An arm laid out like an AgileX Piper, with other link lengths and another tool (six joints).
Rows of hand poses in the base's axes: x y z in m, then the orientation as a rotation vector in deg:
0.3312 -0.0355 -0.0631 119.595 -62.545 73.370
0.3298 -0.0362 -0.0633 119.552 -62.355 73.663
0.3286 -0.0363 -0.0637 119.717 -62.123 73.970
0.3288 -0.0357 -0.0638 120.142 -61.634 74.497
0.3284 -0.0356 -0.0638 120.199 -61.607 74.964
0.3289 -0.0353 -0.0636 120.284 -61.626 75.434
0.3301 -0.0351 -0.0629 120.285 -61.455 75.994
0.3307 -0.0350 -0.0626 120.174 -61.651 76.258
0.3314 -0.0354 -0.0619 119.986 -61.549 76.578
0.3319 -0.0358 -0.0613 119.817 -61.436 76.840
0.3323 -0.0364 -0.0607 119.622 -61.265 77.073
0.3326 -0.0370 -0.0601 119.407 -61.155 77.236
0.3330 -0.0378 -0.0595 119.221 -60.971 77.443
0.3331 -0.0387 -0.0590 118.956 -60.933 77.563
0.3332 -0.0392 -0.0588 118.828 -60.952 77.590
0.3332 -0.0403 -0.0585 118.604 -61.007 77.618
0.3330 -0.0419 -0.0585 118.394 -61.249 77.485
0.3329 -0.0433 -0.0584 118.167 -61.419 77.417
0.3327 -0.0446 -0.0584 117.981 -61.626 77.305
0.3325 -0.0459 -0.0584 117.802 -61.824 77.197
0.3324 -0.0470 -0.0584 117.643 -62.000 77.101
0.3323 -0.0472 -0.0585 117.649 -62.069 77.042
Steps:
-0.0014 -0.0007 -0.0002 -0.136 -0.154 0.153
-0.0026 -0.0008 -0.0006 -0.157 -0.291 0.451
-0.0024 -0.0002 -0.0007 -0.150 -0.488 1.083
-0.0028 -0.0001 -0.0007 -0.114 -0.808 1.294
-0.0023 0.0002 -0.0005 -0.031 -1.142 1.504
-0.0011 0.0004 0.0002 -0.113 -1.490 1.772
-0.0005 0.0005 0.0005 -0.062 -1.745 1.724
0.0002 0.0001 0.0012 -0.237 -1.956 1.768
0.0007 -0.0003 0.0018 -0.408 -2.123 1.807
0.0011 -0.0009 0.0024 -0.632 -2.253 1.842
0.0014 -0.0015 0.0030 -0.835 -2.354 1.817
0.0018 -0.0023 0.0036 -1.061 -2.462 1.855
0.0019 -0.0032 0.0041 -1.257 -2.558 1.757
0.0020 -0.0037 0.0043 -1.330 -2.594 1.684
0.0020 -0.0048 0.0046 -1.446 -2.649 1.541
0.0018 -0.0064 0.0046 -1.449 -2.643 1.273
0.0017 -0.0078 0.0047 -1.502 -2.664 1.048
0.0015 -0.0091 0.0047 -1.507 -2.661 0.816
0.0013 -0.0104 0.0047 -1.513 -2.658 0.594
0.0012 -0.0115 0.0047 -1.517 -2.656 0.396
0.0011 -0.0117 0.0046 -1.474 -2.634 0.351

